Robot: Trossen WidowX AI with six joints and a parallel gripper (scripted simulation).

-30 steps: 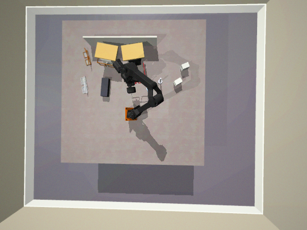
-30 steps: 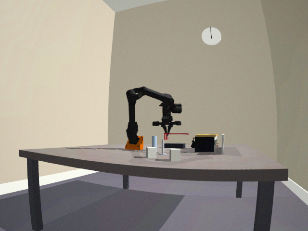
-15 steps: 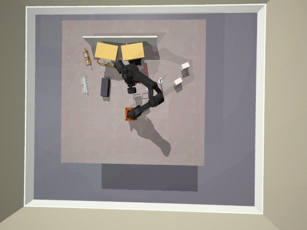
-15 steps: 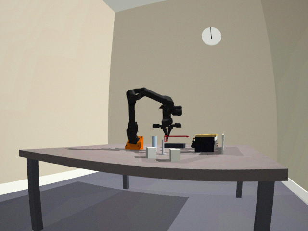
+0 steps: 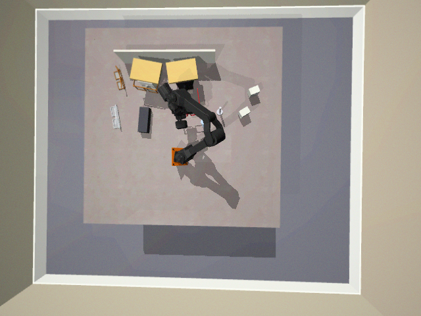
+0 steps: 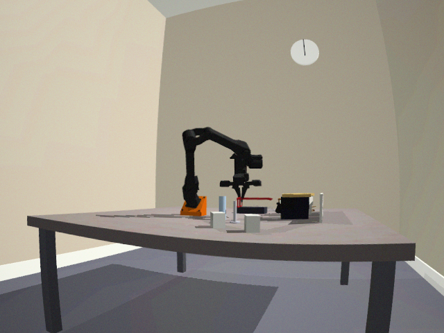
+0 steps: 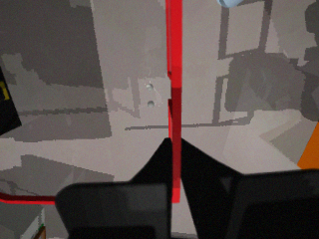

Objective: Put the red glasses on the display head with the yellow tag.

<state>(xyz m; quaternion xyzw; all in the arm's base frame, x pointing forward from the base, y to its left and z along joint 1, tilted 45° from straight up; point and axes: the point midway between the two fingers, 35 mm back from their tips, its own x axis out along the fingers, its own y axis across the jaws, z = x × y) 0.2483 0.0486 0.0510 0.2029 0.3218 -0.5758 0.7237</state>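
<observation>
Right now the dark display head is 22 cm ahead of my gripper tip, 2 cm to the left of it and 1 cm below it. Also, from my gripper tip: dark case (26 cm to the left, 5 cm below, 4 cm behind); pale blue cylinder (13 cm to the right, 3 cm behind, 2 cm below); thin grey peg (22 cm to the right, 6 cm ahead, 5 cm below).
</observation>
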